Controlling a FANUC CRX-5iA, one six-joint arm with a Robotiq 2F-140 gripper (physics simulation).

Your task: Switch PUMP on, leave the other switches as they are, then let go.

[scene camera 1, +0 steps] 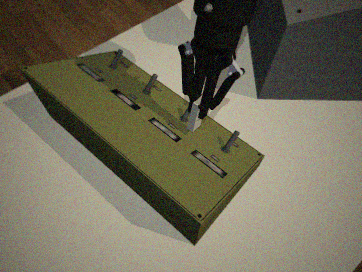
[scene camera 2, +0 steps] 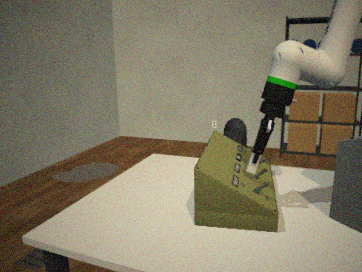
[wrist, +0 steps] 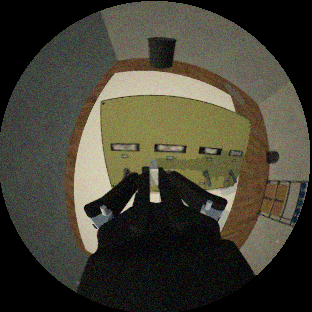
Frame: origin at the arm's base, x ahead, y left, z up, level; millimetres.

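Seen in the pictures: gripper, between the fingertips: (scene camera 1: 193, 126) (scene camera 2: 250, 171) (wrist: 152, 165).
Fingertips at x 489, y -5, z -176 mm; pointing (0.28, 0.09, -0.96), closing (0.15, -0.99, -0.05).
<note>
Pixels of each thing's top centre, then the offset from my fingertips to it. "pt": a spot on its surface instead. Level surfaces: height alone.
- PUMP label plate, a spot on its surface: (scene camera 1: 165, 129) (wrist: 169, 148) pt dx +47, dy -38, dz -3 mm
- PUMP lever, centre of its top: (scene camera 1: 189, 105) dx -34, dy -46, dz +0 mm
- VALVE lever, centre of its top: (scene camera 1: 233, 136) (wrist: 121, 178) (scene camera 2: 262, 181) dx -44, dy +73, dz +0 mm
- FAN lever, centre of its top: (scene camera 1: 150, 77) (wrist: 210, 179) dx -23, dy -166, dz +0 mm
- DRIVE lever, centre of its top: (scene camera 1: 115, 52) (wrist: 236, 177) dx -13, dy -285, dz +0 mm
- white table, height of its surface: dz -131 mm
The olive switch panel (scene camera 1: 140, 155) (scene camera 2: 220, 192) (wrist: 165, 120) has a sloped face with label plates and a row of grey levers. The PUMP label plate (scene camera 1: 165, 129) (wrist: 170, 148) is blurred. The PUMP lever (scene camera 1: 185, 114) is mostly hidden by the fingers, so its position cannot be told. The VALVE lever (scene camera 1: 230, 142) (scene camera 2: 261, 188) (wrist: 126, 173), FAN lever (scene camera 1: 150, 84) (wrist: 206, 177) and DRIVE lever (scene camera 1: 117, 59) (wrist: 232, 176) lean toward the panel's low edge. My gripper (scene camera 1: 194, 121) (scene camera 2: 253, 165) (wrist: 152, 165) is shut and empty, its pale fingertips low over the face beside the PUMP lever.
The panel stands on a white table (scene camera 1: 300, 200) (scene camera 2: 125, 210). A large grey block (scene camera 1: 310, 65) (scene camera 2: 347, 185) stands near the arm. A black bin (scene camera 2: 235, 131) (wrist: 161, 52) and a shelf rack (scene camera 2: 284, 125) with boxes stand beyond the table.
</note>
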